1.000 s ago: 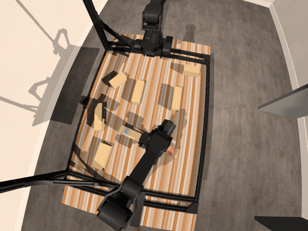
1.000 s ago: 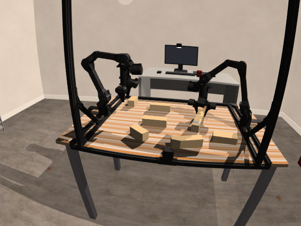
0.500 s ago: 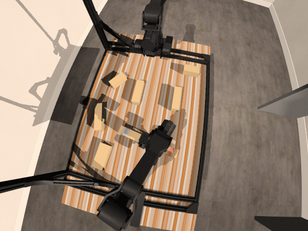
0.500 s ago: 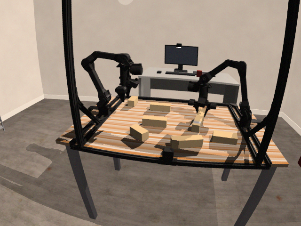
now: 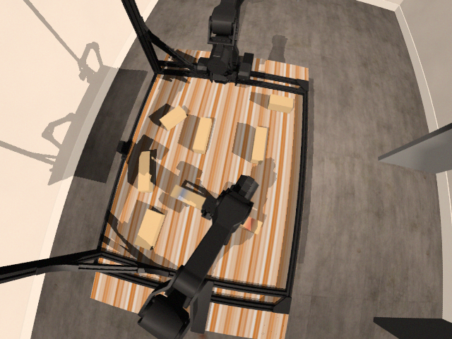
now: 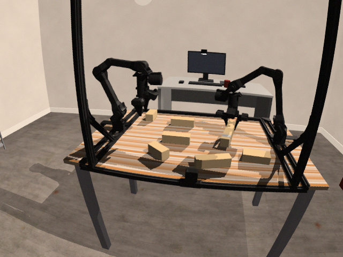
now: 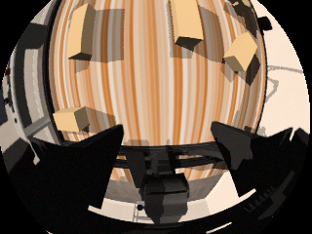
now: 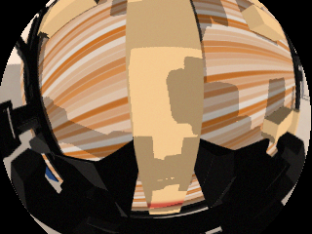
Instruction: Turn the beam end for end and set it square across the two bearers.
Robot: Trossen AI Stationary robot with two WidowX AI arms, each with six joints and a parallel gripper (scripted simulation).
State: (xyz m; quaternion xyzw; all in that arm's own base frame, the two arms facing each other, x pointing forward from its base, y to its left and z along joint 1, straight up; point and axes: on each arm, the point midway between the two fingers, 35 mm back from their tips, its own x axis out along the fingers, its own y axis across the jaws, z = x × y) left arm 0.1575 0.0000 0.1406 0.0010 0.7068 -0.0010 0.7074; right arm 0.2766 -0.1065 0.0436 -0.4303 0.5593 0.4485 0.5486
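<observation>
Right now the beam is 5 cm behind my right hand, 2 cm below it and 1 cm to the left of it.
</observation>
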